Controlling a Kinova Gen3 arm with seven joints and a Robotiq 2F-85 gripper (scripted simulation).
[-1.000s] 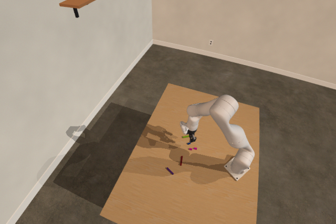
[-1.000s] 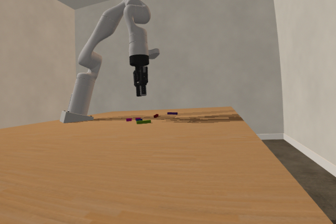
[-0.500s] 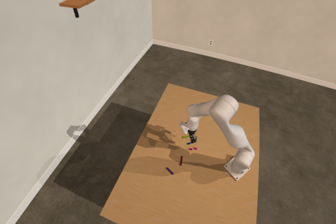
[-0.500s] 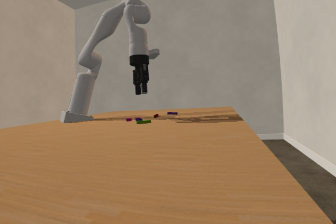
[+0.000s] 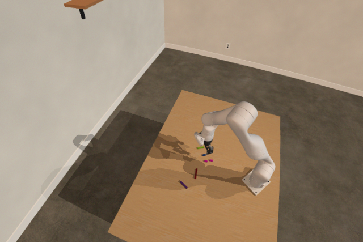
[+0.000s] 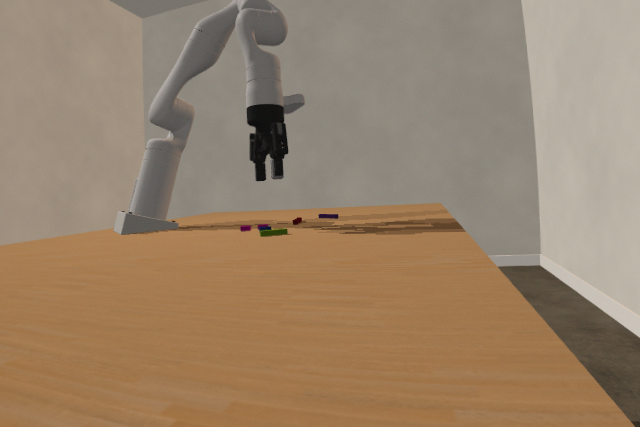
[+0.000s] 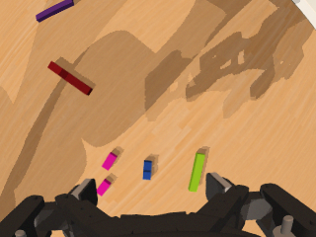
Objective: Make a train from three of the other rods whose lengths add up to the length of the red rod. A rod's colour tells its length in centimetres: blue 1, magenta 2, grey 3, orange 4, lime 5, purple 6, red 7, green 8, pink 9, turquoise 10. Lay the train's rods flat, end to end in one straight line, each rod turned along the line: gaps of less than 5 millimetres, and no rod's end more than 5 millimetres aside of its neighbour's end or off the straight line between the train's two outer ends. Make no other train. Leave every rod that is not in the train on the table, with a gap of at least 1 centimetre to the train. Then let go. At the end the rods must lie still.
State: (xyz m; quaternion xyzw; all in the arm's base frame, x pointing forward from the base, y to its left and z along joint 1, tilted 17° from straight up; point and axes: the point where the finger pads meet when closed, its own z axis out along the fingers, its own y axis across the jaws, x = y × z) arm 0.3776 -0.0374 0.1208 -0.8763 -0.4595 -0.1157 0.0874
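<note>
My gripper is now 10 cm above the lime-green rod, 5 cm to the left of it and 4 cm short of it. Also, from my hand: red rod 14 cm to the left, 10 cm below, 2 cm behind; then purple rod 25 cm to the left, 10 cm below, 1 cm ahead.
</note>
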